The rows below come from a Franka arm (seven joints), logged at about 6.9 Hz.
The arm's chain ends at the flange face. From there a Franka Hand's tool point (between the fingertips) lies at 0.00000 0.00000 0.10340 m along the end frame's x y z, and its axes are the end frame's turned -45 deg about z.
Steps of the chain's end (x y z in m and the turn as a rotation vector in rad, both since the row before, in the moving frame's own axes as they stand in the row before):
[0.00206, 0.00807, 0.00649, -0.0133, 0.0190, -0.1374]
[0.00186, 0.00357, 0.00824, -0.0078, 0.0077, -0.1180]
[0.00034, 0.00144, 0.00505, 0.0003, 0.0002, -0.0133]
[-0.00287, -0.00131, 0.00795, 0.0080, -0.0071, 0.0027]
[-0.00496, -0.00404, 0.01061, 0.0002, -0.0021, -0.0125]
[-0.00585, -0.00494, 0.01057, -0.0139, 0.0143, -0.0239]
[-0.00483, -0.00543, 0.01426, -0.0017, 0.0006, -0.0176]
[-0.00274, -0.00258, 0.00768, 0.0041, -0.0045, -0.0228]
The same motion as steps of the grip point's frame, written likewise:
[-0.00367, 0.00949, 0.00646, -0.0228, 0.0040, -0.1374]
[-0.00115, 0.00497, 0.00823, -0.0110, -0.0001, -0.1180]
[-0.00074, 0.00125, 0.00505, 0.0001, 0.0004, -0.0133]
[-0.00104, -0.00406, 0.00794, 0.0107, 0.0006, 0.0027]
[-0.00079, -0.00653, 0.01061, 0.0016, -0.0013, -0.0125]
[-0.00059, -0.00557, 0.01055, -0.0199, 0.0003, -0.0239]
[0.00035, -0.00709, 0.01426, -0.0016, -0.0008, -0.0176]
[-0.00015, -0.00439, 0.00768, 0.0061, -0.0003, -0.0228]

